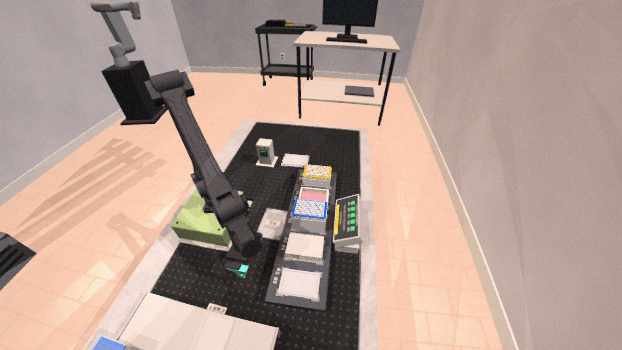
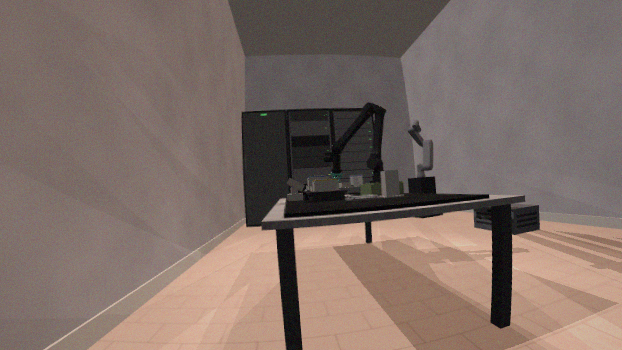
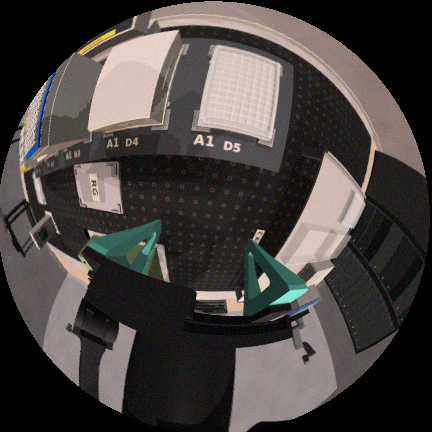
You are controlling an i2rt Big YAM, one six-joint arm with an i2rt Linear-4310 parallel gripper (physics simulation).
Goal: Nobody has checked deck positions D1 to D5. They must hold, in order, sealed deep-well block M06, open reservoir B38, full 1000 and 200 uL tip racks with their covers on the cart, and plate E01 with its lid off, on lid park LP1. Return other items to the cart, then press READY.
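Pixels of known places: gripper, fingertip midpoint: [image 1: 249, 263] [image 3: 203, 234]; arm's base, origin of the base link: [image 2: 379, 182].
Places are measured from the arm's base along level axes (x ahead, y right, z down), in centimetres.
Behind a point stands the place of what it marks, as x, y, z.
Note:
My gripper [image 2: 335, 175] @(18.6, 29.1, -2.2) [image 3: 203, 234] @(18.6, 29.1, -2.2) is open and empty above the black mat, between the deck and the arm's base. Five items stand along the deck: a yellow-rimmed tip rack [image 1: 317, 171] @(43.5, -14.0, -3.6) at the far end, a pink-filled open reservoir [image 1: 314, 195] @(41.7, -3.9, 1.5), a tall blue-rimmed tip rack [image 1: 310, 208] @(39.4, 10.2, -6.9) [image 3: 70, 105] at D3, a plain white-topped block [image 1: 305, 246] @(37.3, 22.6, -1.4) [image 3: 132, 82] @(34.9, 23.1, -1.4) at D4, and a clear-white well plate [image 1: 299, 284] @(35.0, 34.8, 1.5) [image 3: 241, 92] @(33.7, 33.7, 1.9) at D5. The tips in both racks show uncovered. Item codes are not legible. A white button box [image 1: 265, 151] @(17.4, -32.3, -2.0) [image 3: 44, 232] @(16.3, -32.1, 0.6) stands at the mat's far end.
The cart [image 1: 165, 320] @(-5.3, 45.7, 1.6) [image 3: 325, 190] @(22.3, 49.8, 1.6) is beyond D5, with a blue-topped item [image 1: 109, 344] @(-12.8, 54.1, -7.8) at its edge. A tile marked RG [image 1: 272, 223] @(23.5, 6.7, 6.8) [image 3: 97, 187] @(23.4, 7.7, 6.8) lies beside the deck. A flat white piece [image 1: 295, 160] @(32.8, -34.0, 5.8) lies by the button box. A green-lit panel [image 1: 347, 220] @(53.0, 14.0, -4.0) and a green block [image 1: 197, 220] @(-5.7, 9.6, 0.1) flank the deck.

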